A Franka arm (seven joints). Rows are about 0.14 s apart.
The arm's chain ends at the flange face. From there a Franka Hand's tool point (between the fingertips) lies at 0.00 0.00 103.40 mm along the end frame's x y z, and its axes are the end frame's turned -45 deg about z.
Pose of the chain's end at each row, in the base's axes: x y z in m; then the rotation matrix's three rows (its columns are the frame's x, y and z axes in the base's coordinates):
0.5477, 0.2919, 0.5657; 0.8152, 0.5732, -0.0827; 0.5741, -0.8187, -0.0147; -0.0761, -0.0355, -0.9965
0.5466, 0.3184, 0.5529; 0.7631, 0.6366, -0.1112; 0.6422, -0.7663, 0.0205; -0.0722, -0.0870, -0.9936
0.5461, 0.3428, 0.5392; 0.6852, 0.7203, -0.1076; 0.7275, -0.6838, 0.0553; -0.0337, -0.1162, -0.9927
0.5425, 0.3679, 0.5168; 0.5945, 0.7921, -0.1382; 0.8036, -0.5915, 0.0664; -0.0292, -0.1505, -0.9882
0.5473, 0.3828, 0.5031; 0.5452, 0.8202, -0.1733; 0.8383, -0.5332, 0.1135; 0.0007, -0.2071, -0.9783
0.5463, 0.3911, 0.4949; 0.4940, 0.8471, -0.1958; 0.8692, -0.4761, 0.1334; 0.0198, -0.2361, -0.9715
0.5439, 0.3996, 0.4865; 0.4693, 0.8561, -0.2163; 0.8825, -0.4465, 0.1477; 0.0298, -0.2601, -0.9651
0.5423, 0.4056, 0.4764; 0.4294, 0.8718, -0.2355; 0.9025, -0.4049, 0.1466; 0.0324, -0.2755, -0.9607
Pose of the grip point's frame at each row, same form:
0.5391, 0.2904, 0.4627; 0.1711, 0.9817, -0.0827; 0.9849, -0.1730, -0.0147; -0.0287, -0.0789, -0.9965
0.5351, 0.3205, 0.4502; 0.0894, 0.9897, -0.1112; 0.9960, -0.0878, 0.0205; 0.0105, -0.1126, -0.9936
0.5350, 0.3485, 0.4366; -0.0248, 0.9938, -0.1076; 0.9979, 0.0309, 0.0553; 0.0583, -0.1060, -0.9927
0.5282, 0.3748, 0.4146; -0.1397, 0.9805, -0.1382; 0.9865, 0.1500, 0.0664; 0.0858, -0.1271, -0.9882
0.5294, 0.3945, 0.4019; -0.1945, 0.9655, -0.1733; 0.9698, 0.2157, 0.1135; 0.1469, -0.1459, -0.9783
0.5261, 0.4049, 0.3944; -0.2497, 0.9483, -0.1958; 0.9513, 0.2780, 0.1334; 0.1809, -0.1529, -0.9715
0.5215, 0.4149, 0.3867; -0.2735, 0.9372, -0.2163; 0.9397, 0.3083, 0.1477; 0.2050, -0.1628, -0.9651
0.5179, 0.4208, 0.3771; -0.3128, 0.9201, -0.2355; 0.9245, 0.3519, 0.1466; 0.2177, -0.1719, -0.9607

